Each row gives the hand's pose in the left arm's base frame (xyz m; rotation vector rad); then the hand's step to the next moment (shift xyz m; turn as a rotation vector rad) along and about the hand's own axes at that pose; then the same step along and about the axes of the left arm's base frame.
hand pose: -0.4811 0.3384 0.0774 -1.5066 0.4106 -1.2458
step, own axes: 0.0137 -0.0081 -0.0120 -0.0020 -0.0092 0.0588
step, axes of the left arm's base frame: -0.0077 -0.0140 0.0119 0.0461 0.0345 0.0150
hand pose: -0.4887 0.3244 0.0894 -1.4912 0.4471 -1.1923
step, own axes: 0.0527 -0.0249 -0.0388 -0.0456 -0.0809 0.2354
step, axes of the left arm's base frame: -0.0190 -0.0544 0.0398 0.1547 0.1820 0.0835
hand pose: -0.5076 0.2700 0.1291 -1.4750 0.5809 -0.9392
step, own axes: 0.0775 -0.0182 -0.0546 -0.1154 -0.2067 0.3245
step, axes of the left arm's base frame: -0.0058 -0.0912 0.0310 0.1684 0.3071 0.1967
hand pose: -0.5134 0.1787 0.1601 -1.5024 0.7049 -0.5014
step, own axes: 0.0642 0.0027 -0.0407 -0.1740 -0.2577 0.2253
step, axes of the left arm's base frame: 0.0171 -0.0738 -0.0071 0.0643 0.2751 0.2601
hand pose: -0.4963 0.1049 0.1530 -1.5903 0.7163 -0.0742
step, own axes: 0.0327 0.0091 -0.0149 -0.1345 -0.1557 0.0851
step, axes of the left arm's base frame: 0.0159 -0.0286 -0.0175 -0.0076 0.1356 0.1765
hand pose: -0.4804 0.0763 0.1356 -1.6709 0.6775 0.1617
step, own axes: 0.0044 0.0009 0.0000 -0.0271 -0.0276 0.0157
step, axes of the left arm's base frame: 0.0031 -0.0016 -0.0028 -0.0038 0.0257 0.0327
